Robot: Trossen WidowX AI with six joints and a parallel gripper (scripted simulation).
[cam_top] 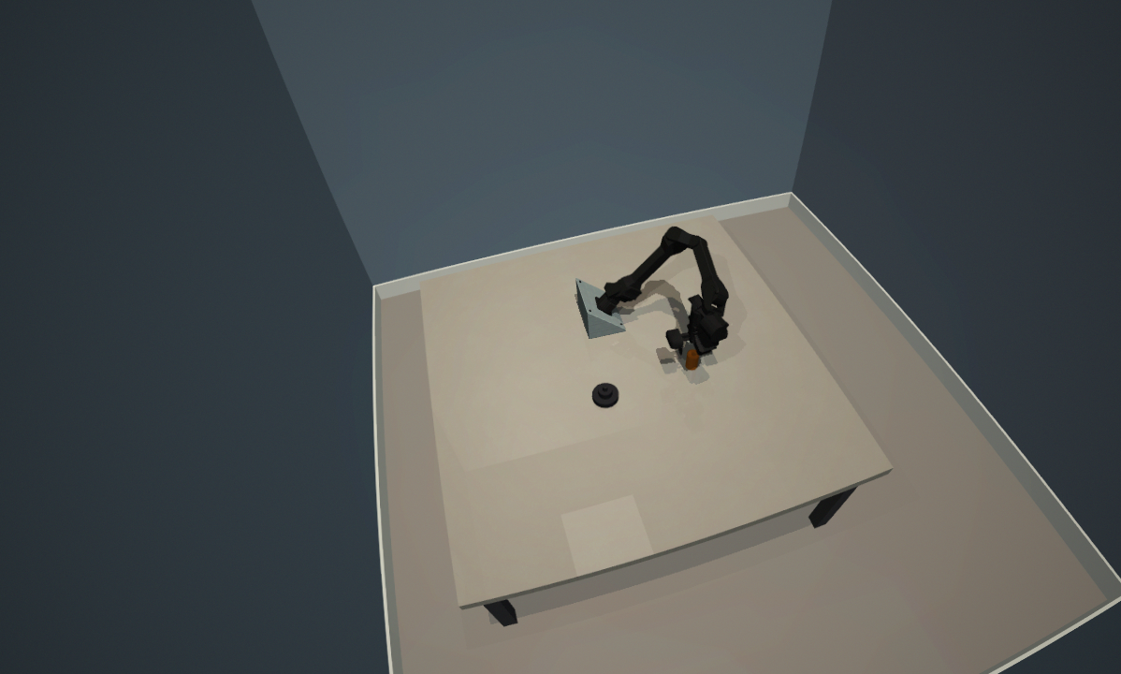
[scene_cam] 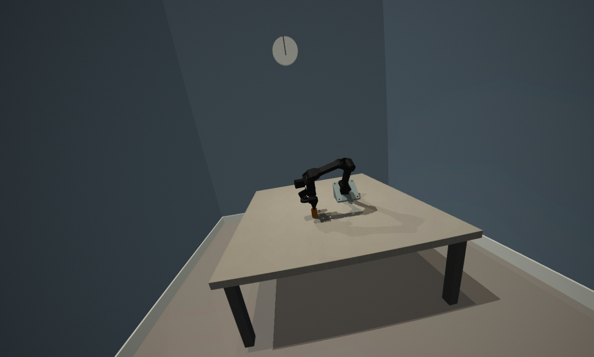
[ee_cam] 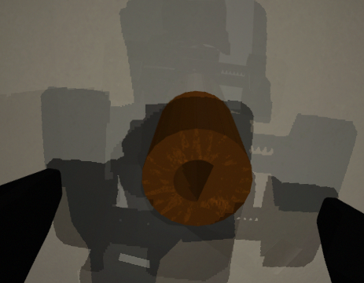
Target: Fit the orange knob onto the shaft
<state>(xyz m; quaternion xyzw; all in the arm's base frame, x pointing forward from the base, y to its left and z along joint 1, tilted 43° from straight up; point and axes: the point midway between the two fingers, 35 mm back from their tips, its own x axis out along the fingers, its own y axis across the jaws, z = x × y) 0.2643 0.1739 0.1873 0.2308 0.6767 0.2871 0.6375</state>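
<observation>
The orange knob is 4 cm below my gripper tip. Also, from my gripper tip: dark round pedestal (30 cm to the right, 7 cm ahead, 4 cm below).
</observation>
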